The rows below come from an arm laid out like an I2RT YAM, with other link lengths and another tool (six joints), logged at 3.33 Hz.
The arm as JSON. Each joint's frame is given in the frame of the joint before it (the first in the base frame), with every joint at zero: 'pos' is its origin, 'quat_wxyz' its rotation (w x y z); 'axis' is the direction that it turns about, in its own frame. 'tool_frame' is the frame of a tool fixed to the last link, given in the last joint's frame.
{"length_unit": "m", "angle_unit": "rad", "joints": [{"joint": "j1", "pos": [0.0, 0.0, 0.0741], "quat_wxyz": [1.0, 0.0, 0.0, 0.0], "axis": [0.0, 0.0, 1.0]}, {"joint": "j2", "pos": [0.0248, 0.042, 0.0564], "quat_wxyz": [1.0, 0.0, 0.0, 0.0], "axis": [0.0, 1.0, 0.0]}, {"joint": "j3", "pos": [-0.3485, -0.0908, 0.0], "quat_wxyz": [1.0, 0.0, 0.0, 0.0], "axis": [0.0, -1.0, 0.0]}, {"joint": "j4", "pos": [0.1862, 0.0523, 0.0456], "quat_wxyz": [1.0, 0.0, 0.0, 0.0], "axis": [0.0, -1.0, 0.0]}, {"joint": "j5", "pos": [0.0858, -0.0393, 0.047], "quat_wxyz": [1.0, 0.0, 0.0, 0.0], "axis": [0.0, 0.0, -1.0]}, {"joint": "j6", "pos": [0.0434, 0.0, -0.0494], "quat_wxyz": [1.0, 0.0, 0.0, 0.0], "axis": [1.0, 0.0, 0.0]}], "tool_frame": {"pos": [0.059, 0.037, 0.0], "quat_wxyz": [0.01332, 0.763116, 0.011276, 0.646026]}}
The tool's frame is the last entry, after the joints.
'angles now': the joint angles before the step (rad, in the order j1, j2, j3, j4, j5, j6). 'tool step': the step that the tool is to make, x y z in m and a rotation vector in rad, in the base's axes. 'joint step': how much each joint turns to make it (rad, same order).
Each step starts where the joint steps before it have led.
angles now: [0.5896 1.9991 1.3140 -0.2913 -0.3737 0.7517]
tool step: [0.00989 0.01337 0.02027 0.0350 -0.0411 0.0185]
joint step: [0.0099 0.0107 0.0969 -0.0339 -0.0099 -0.0038]
